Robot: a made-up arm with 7 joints. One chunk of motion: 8 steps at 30 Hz.
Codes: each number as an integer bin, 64 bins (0 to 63) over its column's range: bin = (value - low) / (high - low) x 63, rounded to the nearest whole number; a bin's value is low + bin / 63 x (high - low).
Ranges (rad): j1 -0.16..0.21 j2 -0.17..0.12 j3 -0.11..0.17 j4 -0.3..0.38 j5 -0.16..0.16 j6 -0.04..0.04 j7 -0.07..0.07
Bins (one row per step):
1: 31 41 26 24 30 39 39
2: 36 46 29 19 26 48 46
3: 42 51 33 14 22 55 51
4: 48 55 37 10 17 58 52
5: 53 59 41 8 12 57 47
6: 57 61 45 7 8 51 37
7: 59 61 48 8 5 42 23
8: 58 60 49 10 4 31 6
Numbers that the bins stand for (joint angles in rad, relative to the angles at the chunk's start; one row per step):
1: 0.0221 0.0187 0.0056 -0.0410 -0.0076 0.0095 0.0167
2: 0.0514 0.0417 0.0189 -0.0949 -0.0279 0.0210 0.0322
3: 0.0867 0.0648 0.0367 -0.1489 -0.0483 0.0298 0.0433
4: 0.1219 0.0832 0.0544 -0.1921 -0.0737 0.0337 0.0456
5: 0.1513 0.1016 0.0722 -0.2137 -0.0990 0.0324 0.0344
6: 0.1748 0.1108 0.0900 -0.2244 -0.1194 0.0248 0.0122
7: 0.1865 0.1108 0.1033 -0.2137 -0.1346 0.0133 -0.0189
8: 0.1806 0.1062 0.1078 -0.1921 -0.1397 -0.0006 -0.0567

